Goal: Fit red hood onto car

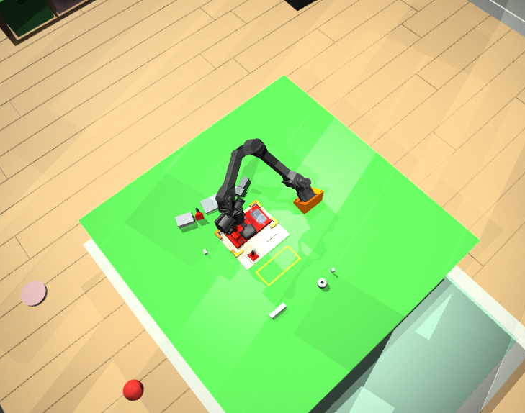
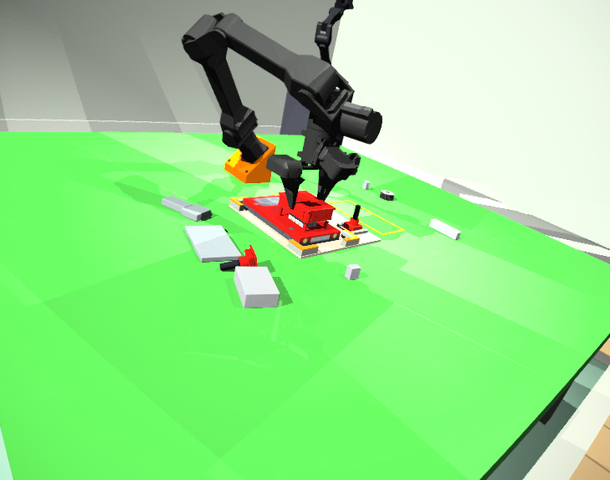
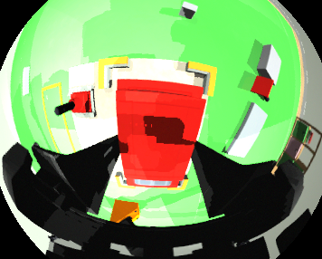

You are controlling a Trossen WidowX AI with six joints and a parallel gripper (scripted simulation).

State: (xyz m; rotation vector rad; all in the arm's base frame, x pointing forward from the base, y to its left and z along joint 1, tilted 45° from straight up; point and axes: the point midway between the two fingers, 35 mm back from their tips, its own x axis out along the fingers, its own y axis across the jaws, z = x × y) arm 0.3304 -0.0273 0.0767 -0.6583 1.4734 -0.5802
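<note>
The grey engine block lies 10 mm to the left of my gripper tip and 30 mm below it. Also, from my gripper tip: red hood (right at my gripper tip).
</note>
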